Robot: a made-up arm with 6 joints.
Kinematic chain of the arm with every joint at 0, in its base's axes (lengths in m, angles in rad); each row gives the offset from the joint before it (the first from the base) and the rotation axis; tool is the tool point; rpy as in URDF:
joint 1: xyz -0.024 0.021 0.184 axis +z
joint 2: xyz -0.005 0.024 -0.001 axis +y
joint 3: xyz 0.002 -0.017 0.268 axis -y
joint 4: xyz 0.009 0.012 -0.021 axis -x
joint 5: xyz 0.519 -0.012 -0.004 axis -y
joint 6: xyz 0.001 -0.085 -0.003 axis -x
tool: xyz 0.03 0.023 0.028 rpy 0 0 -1.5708
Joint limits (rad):
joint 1: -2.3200..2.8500
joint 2: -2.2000..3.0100
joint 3: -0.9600..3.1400
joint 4: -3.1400..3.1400
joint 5: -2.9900..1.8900
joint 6: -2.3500..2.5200
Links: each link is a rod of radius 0.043 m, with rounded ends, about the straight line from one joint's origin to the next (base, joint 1, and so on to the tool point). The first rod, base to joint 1, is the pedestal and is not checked.
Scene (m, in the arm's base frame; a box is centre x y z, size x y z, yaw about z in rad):
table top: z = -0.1
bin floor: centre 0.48 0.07 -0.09 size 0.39 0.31 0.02 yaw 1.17
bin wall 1: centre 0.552 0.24 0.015 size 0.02 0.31 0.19 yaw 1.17
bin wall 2: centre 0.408 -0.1 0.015 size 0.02 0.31 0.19 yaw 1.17
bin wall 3: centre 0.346 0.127 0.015 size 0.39 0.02 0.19 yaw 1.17
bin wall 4: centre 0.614 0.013 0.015 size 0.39 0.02 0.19 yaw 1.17
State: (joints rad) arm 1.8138 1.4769 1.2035 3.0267 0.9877 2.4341
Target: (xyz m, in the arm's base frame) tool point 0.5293 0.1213 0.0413
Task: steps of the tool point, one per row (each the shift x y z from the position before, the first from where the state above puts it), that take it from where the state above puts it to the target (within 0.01 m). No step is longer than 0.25 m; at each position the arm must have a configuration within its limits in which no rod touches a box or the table.
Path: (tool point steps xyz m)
1: 0.2081 0.0417 0.0486
2: 0.2057 -0.0233 0.0457
3: 0.1825 -0.0820 0.0405
4: 0.1423 -0.1273 0.0336
5: 0.0922 -0.1549 0.0251
6: 0.0393 -0.1634 0.0154
7: -0.0092 -0.1545 0.0049
8: 0.0101 -0.0001 -0.1057
9: -0.0101 0.0001 -0.1071

